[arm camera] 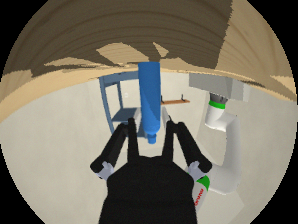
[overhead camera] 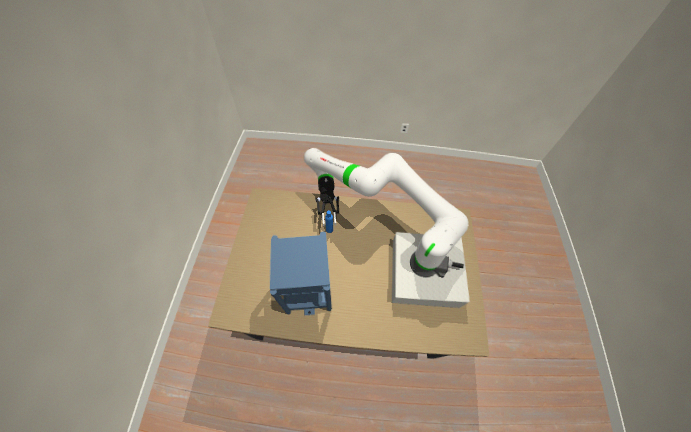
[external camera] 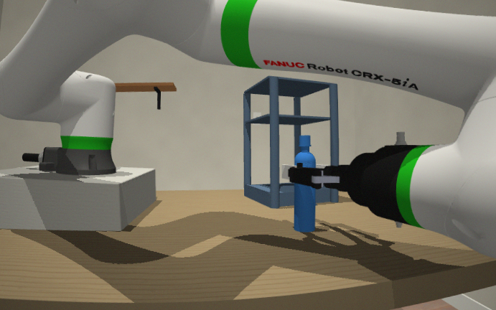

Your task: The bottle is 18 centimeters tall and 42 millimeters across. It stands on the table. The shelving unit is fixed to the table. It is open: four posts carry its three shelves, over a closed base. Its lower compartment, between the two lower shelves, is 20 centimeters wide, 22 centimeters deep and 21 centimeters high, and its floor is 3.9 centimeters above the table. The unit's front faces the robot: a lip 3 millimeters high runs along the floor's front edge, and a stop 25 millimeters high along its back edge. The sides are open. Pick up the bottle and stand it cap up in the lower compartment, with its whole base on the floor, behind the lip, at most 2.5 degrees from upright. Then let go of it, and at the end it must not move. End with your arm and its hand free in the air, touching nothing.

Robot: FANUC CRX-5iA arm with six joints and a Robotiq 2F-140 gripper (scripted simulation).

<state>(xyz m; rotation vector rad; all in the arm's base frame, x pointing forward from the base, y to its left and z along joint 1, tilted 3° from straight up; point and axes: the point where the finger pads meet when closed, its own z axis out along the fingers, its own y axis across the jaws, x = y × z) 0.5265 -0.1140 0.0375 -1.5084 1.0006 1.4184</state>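
Right now the blue bottle is 1 cm above my hand. Also, from my hand: shelving unit 1 cm ahead, 35 cm to the left, 7 cm above.
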